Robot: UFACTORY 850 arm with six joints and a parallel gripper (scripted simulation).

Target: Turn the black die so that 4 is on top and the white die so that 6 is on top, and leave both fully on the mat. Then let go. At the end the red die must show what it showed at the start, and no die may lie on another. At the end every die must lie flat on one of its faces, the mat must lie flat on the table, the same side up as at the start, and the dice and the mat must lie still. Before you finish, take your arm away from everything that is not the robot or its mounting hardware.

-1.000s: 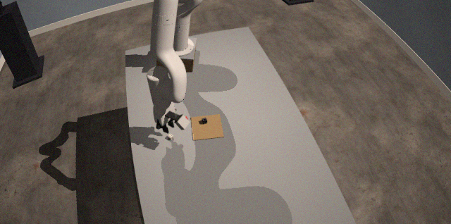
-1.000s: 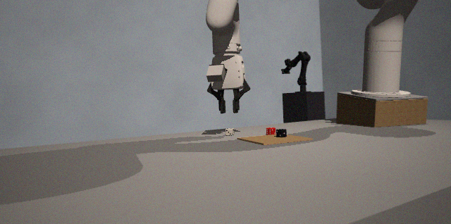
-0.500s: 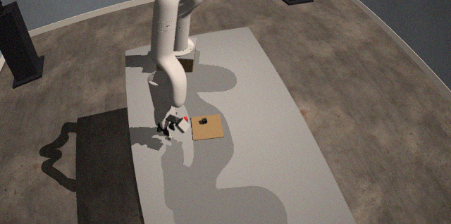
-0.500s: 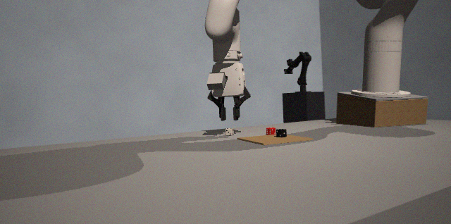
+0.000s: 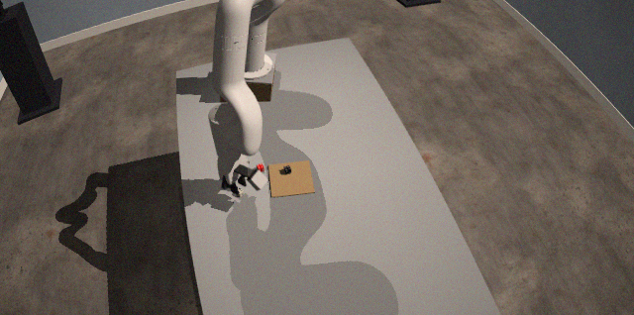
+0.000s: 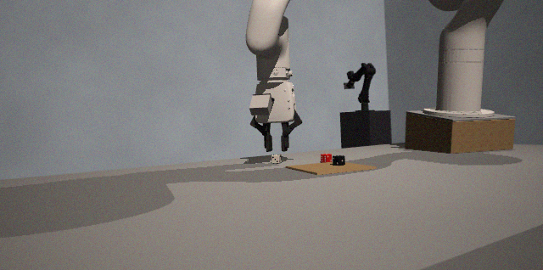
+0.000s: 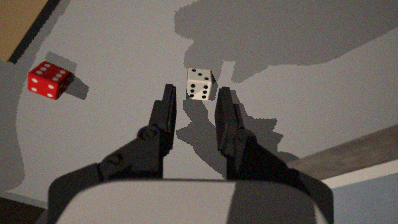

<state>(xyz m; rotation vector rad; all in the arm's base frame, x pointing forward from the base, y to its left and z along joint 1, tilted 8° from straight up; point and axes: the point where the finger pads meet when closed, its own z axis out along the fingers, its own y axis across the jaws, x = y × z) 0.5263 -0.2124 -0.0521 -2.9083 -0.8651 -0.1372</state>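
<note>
Now: the white die 40 mm below my hand. The rest, counted from my hand: tan mat: 180 mm to the left, 50 mm below, 10 mm ahead; then red die: 100 mm to the left, 70 mm behind, 40 mm below; then black die: 180 mm to the left, 40 mm below, 20 mm behind.
</note>
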